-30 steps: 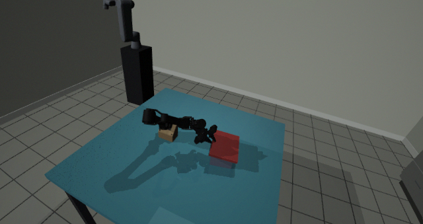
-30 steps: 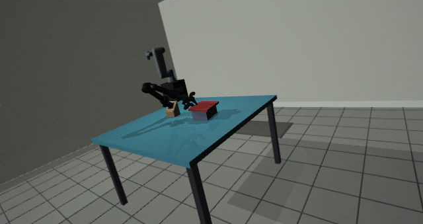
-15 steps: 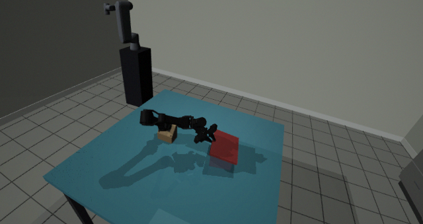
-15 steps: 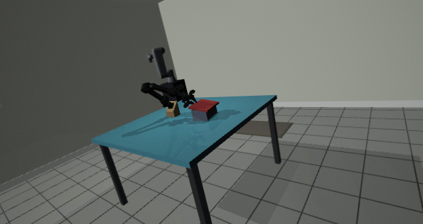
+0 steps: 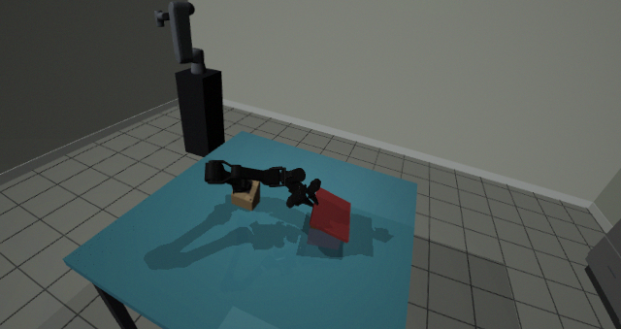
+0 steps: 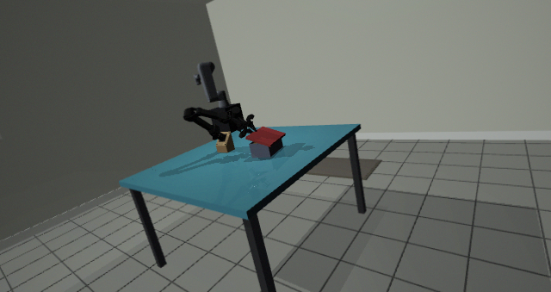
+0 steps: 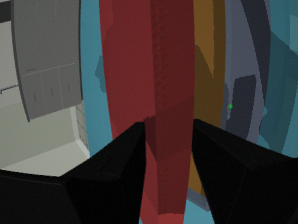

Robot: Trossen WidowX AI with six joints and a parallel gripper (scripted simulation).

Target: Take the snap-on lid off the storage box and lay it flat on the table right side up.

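Now: gripper tip 8 cm short of the lid, 2 cm above it and 1 cm to the right of it. Round my gripper tip: storage box 9 cm below, 6 cm ahead, 1 cm to the left.
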